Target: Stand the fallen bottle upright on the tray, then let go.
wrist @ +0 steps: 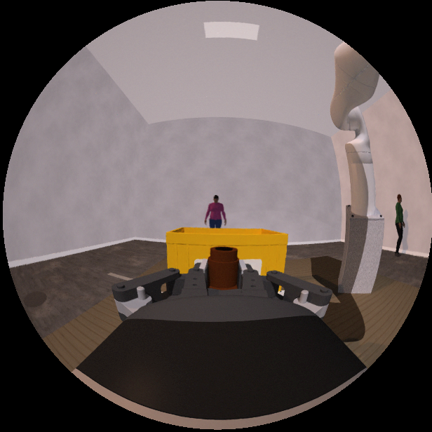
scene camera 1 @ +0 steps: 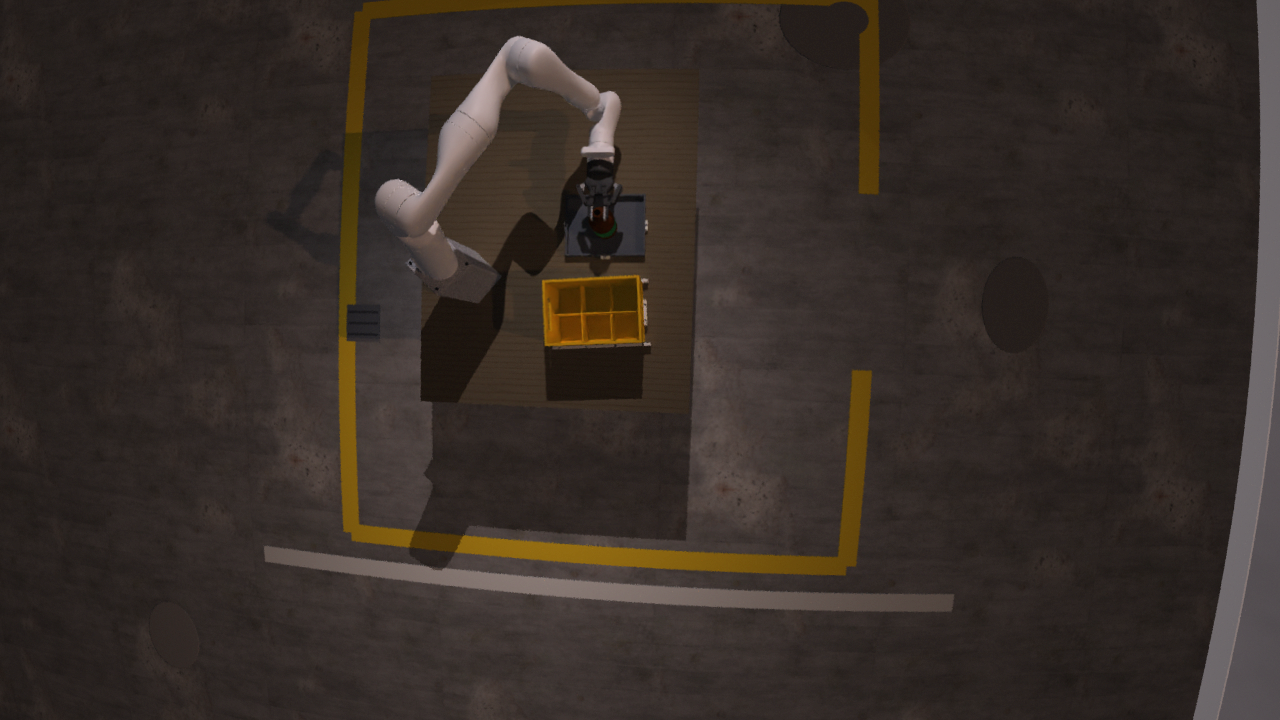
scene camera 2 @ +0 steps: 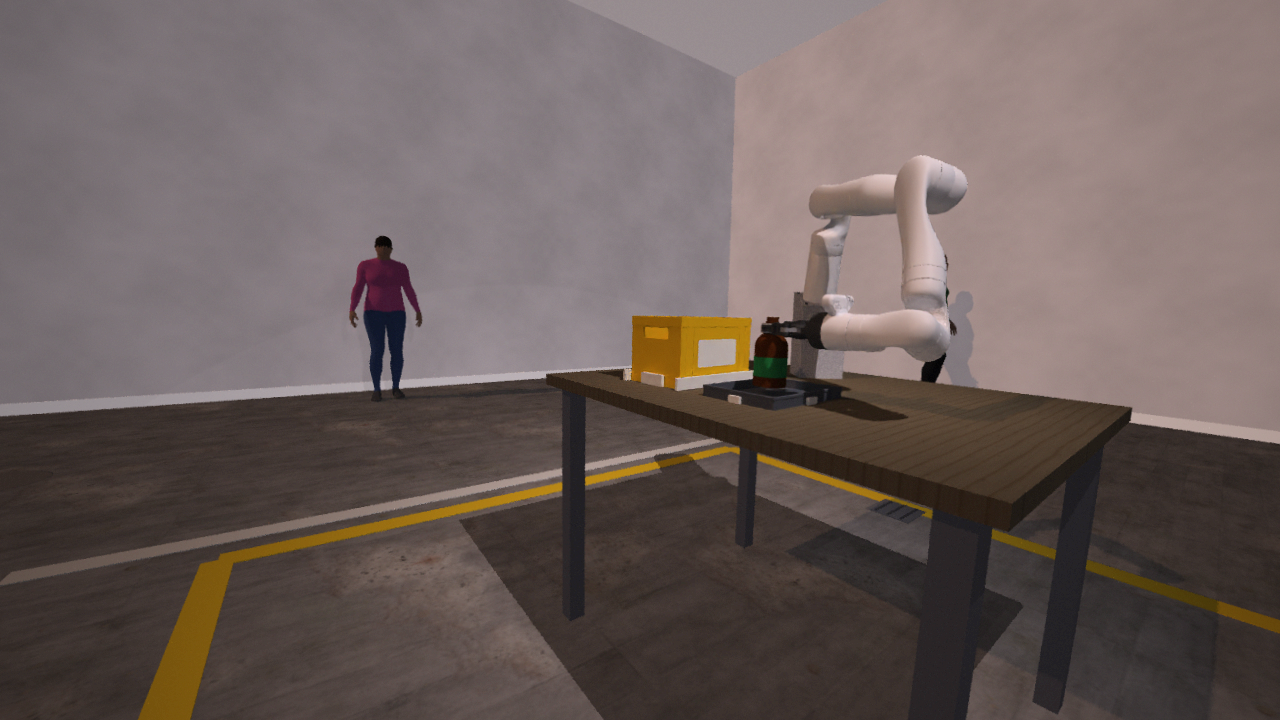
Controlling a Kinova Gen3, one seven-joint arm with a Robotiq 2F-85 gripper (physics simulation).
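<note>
The brown bottle with a green label stands upright within the dark tray. Its base is low inside the tray rim in scene camera 2; whether it touches the tray floor is hard to tell. My gripper reaches in level from the side and is shut on the bottle's neck, just below its mouth. In the wrist view the neck is straight between the two fingers. The lower part of the bottle and the tray are hidden there.
A yellow crate with compartments stands beside the tray, beyond the bottle in the wrist view. The arm's grey base stands on the wooden table. Two people stand away from the table.
</note>
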